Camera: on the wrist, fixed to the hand. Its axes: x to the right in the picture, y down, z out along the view.
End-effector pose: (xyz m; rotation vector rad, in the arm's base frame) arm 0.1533 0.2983 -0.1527 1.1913 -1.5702 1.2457
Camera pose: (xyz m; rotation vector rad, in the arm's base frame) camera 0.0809 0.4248 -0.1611 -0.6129 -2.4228 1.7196
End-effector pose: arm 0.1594 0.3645 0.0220 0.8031 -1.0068 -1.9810
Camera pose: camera 0.2892 0.2992 0.0353 -0.0938 -0.7259 -0.6420
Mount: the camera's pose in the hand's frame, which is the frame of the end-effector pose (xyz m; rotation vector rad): -0.0146 0.0818 -0.1200 -0.3257 0.1874 1.5513
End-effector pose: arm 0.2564 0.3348 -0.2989 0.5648 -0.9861 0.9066
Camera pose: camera 0.2382 0.4631 -0.3661 -0.7333 -1.3004 2.0222
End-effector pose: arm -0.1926 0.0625 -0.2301 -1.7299 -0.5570 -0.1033
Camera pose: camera -0.1438 -0.0657 -0.2798 -1.9955 1.0561 0.7628
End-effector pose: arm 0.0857 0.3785 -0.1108 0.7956 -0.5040 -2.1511
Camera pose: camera 0.2181 0.3277 -0.1454 0.1952 -0.4105 -0.6651
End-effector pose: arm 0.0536 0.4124 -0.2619 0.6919 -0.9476 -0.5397
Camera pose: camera 0.1602 0.5120 -0.2578 -0.3790 -0.9140 0.7308
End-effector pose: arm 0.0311 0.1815 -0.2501 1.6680 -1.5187 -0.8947
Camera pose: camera 0.0906 0.1960 -0.1176 0.0445 -1.7820 -0.0669
